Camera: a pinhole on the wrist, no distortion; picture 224 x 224 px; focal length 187.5 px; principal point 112.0 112.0 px. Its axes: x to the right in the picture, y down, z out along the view. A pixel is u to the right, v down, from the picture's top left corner.
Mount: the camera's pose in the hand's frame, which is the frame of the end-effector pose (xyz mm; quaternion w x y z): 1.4 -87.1 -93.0 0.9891 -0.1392 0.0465 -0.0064
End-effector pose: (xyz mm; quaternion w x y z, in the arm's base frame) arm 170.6 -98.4 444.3 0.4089 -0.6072 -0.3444 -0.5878
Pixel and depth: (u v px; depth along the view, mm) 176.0 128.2 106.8
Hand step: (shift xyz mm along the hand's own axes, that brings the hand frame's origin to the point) 47.7 -49.8 3.4
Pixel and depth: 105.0 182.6 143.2
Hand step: 9.5 4.2 29.6
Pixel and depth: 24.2 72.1 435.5
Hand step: -160.8 -51.3 367.7
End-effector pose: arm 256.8 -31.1 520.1 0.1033 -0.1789 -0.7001 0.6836
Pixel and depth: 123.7 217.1 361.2
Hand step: 57.7 206.2 194.7
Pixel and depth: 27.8 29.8 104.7
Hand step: -35.6 -101.2 24.1
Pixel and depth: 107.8 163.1 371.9
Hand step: 28.0 112.7 235.7
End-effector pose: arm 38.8 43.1 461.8 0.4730 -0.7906 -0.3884 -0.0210
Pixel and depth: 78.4 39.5 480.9
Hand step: -39.2 -131.5 426.3
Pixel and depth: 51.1 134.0 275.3
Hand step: -61.8 21.9 169.6
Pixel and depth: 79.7 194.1 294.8
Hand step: -21.6 119.3 158.1
